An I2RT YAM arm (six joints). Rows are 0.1 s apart.
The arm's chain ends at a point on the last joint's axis. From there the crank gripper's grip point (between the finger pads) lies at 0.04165 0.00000 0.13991 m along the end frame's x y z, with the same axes.
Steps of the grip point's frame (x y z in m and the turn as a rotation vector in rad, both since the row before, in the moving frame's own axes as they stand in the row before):
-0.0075 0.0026 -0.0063 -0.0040 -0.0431 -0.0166
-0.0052 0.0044 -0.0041 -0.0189 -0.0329 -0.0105
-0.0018 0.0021 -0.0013 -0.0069 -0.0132 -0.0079
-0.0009 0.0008 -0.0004 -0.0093 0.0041 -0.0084
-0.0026 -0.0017 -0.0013 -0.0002 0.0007 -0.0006
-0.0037 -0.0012 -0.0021 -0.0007 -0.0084 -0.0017
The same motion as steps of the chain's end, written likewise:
-0.0014 0.0027 -0.0080 -0.0040 -0.0431 -0.0166
-0.0006 0.0022 -0.0054 -0.0189 -0.0329 -0.0105
0.0000 0.0015 -0.0018 -0.0069 -0.0132 -0.0079
-0.0015 -0.0001 -0.0002 -0.0093 0.0041 -0.0084
-0.0027 -0.0017 -0.0013 -0.0002 0.0007 -0.0006
-0.0025 -0.0012 -0.0024 -0.0007 -0.0084 -0.0017

